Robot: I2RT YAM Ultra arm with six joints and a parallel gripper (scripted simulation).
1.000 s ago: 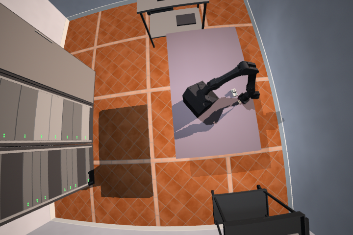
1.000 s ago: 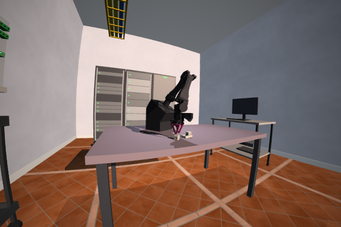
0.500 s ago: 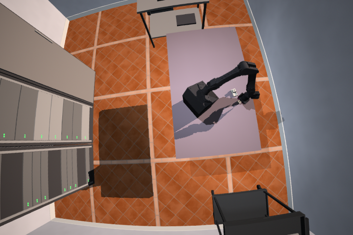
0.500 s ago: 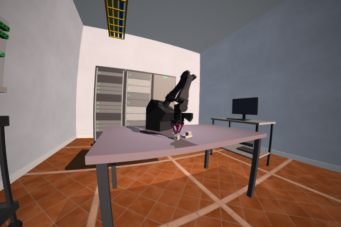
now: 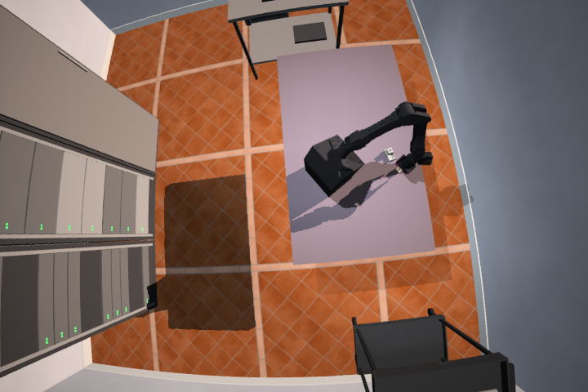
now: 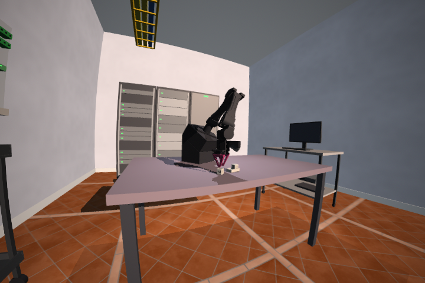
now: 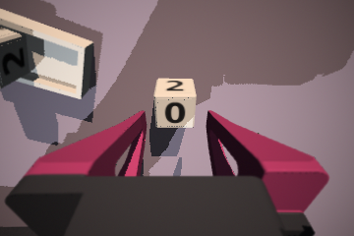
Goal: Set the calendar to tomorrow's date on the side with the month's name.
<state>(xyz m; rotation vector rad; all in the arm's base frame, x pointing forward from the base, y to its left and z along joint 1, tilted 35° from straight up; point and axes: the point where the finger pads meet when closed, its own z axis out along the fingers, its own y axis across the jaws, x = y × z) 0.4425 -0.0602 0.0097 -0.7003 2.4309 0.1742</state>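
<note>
My gripper is now 4 cm above the cream digit cube. Also, from my hand: cream tray 4 cm behind, 11 cm to the left, 4 cm below.
</note>
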